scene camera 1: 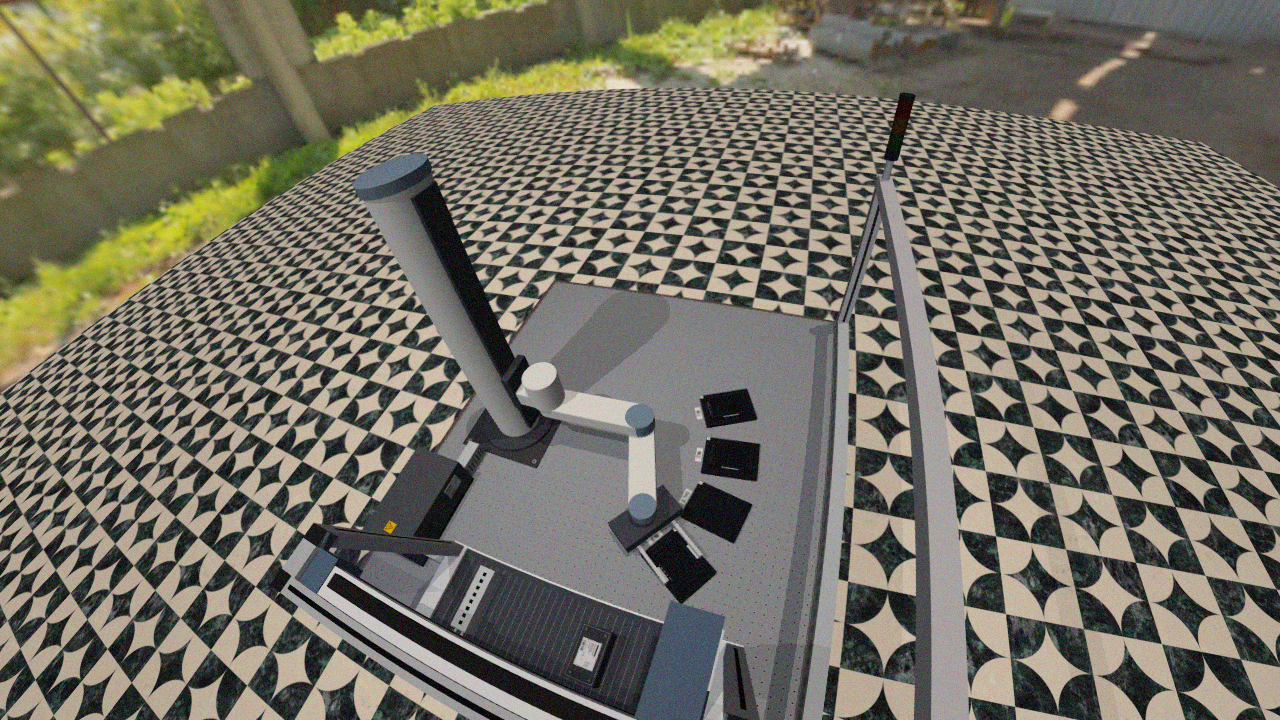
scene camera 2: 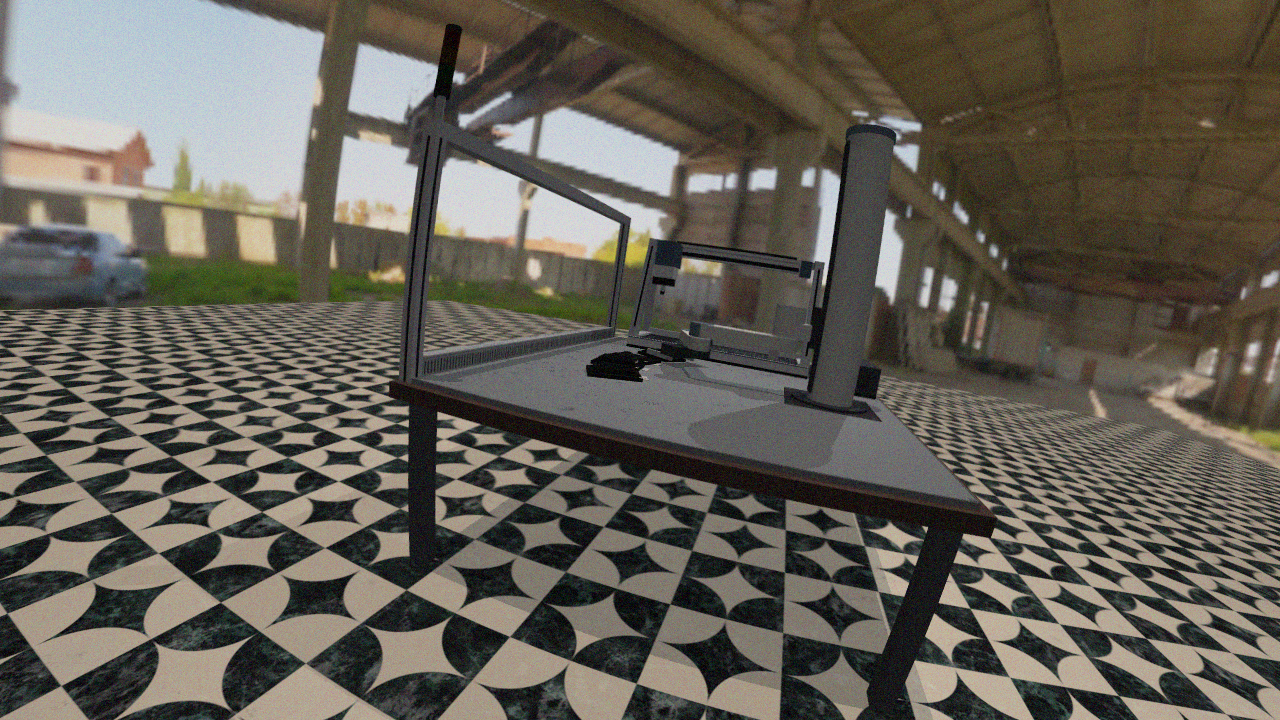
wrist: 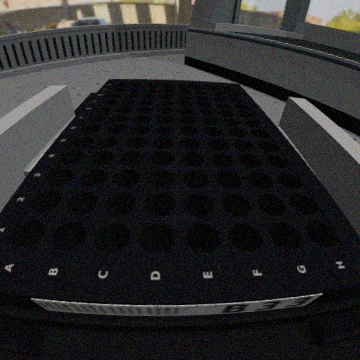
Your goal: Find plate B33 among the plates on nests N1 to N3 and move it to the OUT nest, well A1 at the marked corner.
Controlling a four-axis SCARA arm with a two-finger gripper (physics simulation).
The gripper (scene camera 1: 683, 569) holds a black plate (scene camera 1: 680, 566), which touches nothing else. Further things: an N3 nest (scene camera 1: 681, 597), a rail (scene camera 1: 941, 678) and a signal light (scene camera 2: 446, 67).
The black plate shows as well in the wrist view (wrist: 164, 205). The gripper shows as well in the wrist view (wrist: 177, 107).
